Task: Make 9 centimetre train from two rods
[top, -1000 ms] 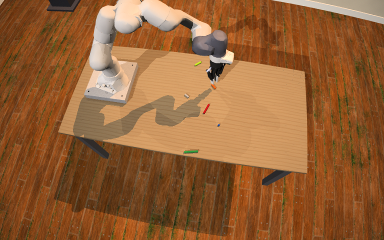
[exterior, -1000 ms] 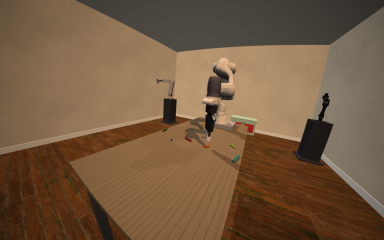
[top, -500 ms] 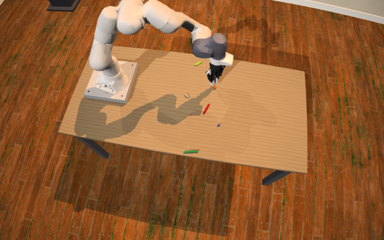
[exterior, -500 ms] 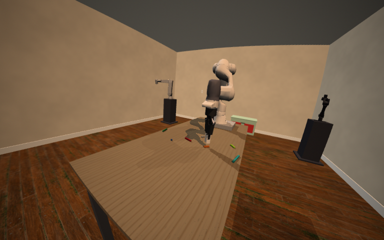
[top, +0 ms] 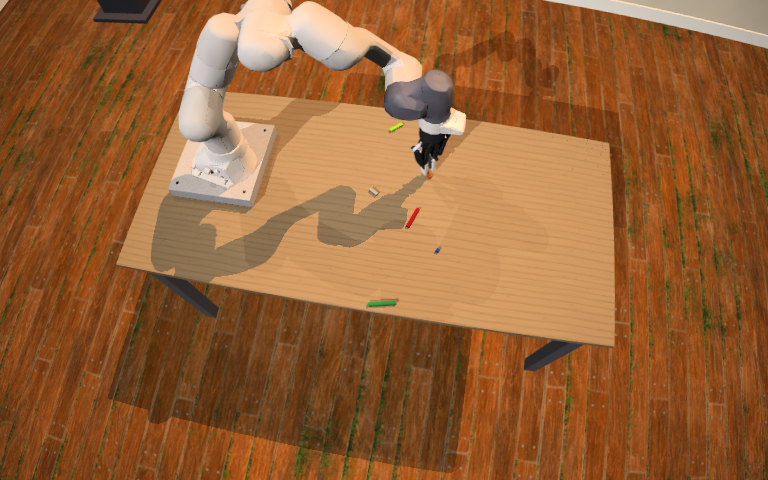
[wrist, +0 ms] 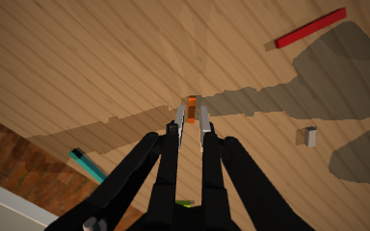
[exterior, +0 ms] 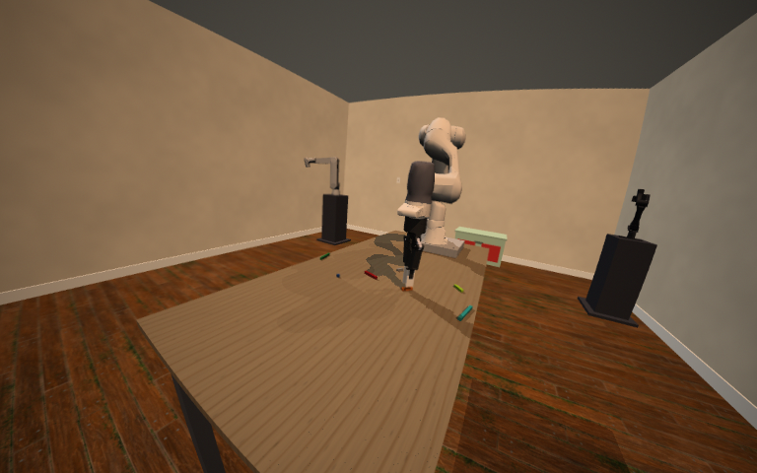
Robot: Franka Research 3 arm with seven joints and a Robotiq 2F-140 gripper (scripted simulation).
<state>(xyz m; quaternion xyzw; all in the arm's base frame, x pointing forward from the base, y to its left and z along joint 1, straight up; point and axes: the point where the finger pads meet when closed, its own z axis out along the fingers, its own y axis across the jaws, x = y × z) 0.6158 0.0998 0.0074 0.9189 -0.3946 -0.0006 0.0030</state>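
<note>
Right now my hand is 50 mm above the orange rod. The rest, counted from my hand: red rod (170 mm to the right, 50 mm below, 20 mm behind); then grey rod (160 mm behind, 100 mm to the right, 50 mm below); then lime rod (160 mm to the left, 130 mm behind, 50 mm below).
</note>
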